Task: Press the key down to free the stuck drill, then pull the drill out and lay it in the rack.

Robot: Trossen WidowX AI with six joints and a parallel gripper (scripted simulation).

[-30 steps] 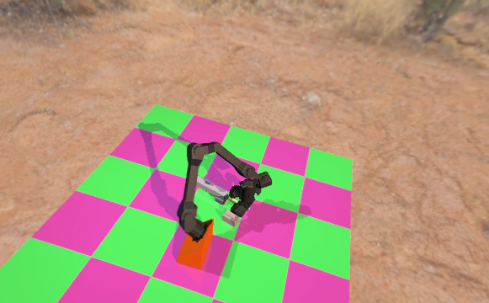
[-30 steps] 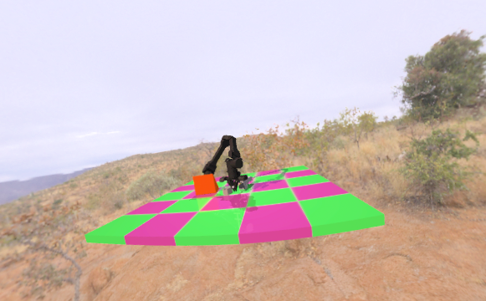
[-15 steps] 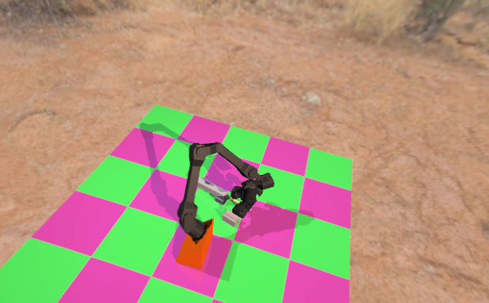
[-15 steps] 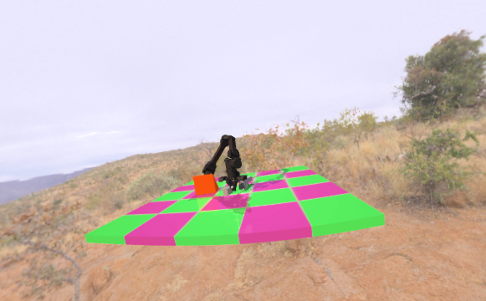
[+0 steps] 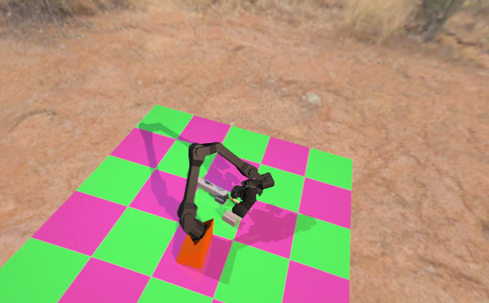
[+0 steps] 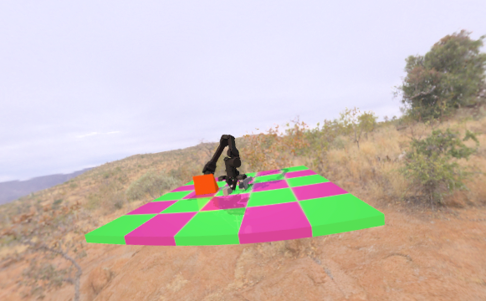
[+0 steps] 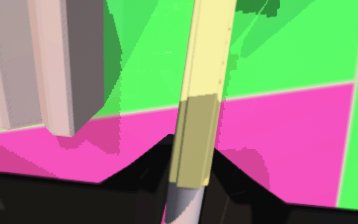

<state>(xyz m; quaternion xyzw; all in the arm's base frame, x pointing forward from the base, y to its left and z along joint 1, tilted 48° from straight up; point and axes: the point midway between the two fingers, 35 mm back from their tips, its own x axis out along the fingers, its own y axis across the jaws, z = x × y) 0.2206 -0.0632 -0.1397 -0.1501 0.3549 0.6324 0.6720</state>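
Now: the pale cylindrical drill 40 mm to the left of my gripper tip, 30 mm above it and 10 mm ahead of it. Round my gripper tip: dark key 220 mm to the left, 70 mm ahead, 20 mm above; then grey housing block 190 mm to the left, 60 mm ahead, 10 mm above; then grey rack 60 mm to the left, 60 mm behind, 10 mm below.
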